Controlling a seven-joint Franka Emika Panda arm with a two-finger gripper.
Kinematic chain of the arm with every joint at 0, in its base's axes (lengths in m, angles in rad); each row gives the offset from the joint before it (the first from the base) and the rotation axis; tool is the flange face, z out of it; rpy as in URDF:
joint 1: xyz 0 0 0.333 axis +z
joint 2: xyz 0 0 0 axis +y
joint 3: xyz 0 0 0.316 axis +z
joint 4: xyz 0.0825 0 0 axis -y
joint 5: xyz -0.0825 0 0.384 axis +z
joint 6: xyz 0 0 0 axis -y
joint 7: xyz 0.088 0 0 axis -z
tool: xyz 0 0 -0.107 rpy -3.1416 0 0
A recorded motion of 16 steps. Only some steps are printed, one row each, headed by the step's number.
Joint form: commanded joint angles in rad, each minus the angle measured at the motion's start. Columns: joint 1, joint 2, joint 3, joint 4, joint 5, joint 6, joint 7.
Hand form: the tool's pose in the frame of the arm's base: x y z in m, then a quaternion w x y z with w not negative. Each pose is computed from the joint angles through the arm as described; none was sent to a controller.
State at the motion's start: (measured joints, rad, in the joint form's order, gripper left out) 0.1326 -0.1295 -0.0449 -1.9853 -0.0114 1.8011 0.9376
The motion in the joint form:
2: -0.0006 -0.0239 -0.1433 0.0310 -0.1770 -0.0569 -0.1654
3: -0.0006 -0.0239 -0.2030 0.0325 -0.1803 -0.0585 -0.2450
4: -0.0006 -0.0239 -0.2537 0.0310 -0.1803 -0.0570 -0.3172
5: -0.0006 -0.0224 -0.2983 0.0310 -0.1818 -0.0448 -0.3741
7: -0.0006 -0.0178 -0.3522 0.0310 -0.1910 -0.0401 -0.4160
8: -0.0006 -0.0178 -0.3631 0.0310 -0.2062 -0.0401 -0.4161
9: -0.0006 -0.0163 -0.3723 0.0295 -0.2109 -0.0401 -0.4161
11: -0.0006 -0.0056 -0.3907 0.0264 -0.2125 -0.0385 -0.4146
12: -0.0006 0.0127 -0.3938 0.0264 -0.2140 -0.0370 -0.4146
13: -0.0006 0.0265 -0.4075 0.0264 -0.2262 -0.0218 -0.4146
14: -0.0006 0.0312 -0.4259 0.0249 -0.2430 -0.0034 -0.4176
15: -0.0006 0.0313 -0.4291 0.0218 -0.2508 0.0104 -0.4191
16: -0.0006 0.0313 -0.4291 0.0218 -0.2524 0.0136 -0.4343
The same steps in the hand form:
2: 0.5067 -0.0502 0.5385 0.08322 0.92031 -0.38224 -0.00004
3: 0.5030 -0.0822 0.5379 0.08058 0.92452 -0.37245 -0.00749
4: 0.4984 -0.1088 0.5360 0.07651 0.92892 -0.36200 -0.01418
5: 0.4949 -0.1322 0.5351 0.07255 0.93178 -0.35541 -0.01414
7: 0.4886 -0.1608 0.5317 0.07337 0.93015 -0.35929 -0.01851
8: 0.4866 -0.1676 0.5316 0.07990 0.92838 -0.36249 -0.01830
9: 0.4851 -0.1726 0.5299 0.08193 0.92679 -0.36599 -0.02008
11: 0.4838 -0.1816 0.5231 0.08403 0.92315 -0.37419 -0.02669
12: 0.4868 -0.1829 0.5148 0.08894 0.92228 -0.37462 -0.03401
13: 0.4882 -0.1907 0.5094 0.09631 0.92012 -0.37820 -0.03279
14: 0.4870 -0.2014 0.5078 0.10327 0.91801 -0.38192 -0.02713
15: 0.4874 -0.2036 0.5074 0.10605 0.91830 -0.38080 -0.02184
16: 0.4877 -0.2037 0.5077 0.10645 0.92128 -0.37345 -0.02100

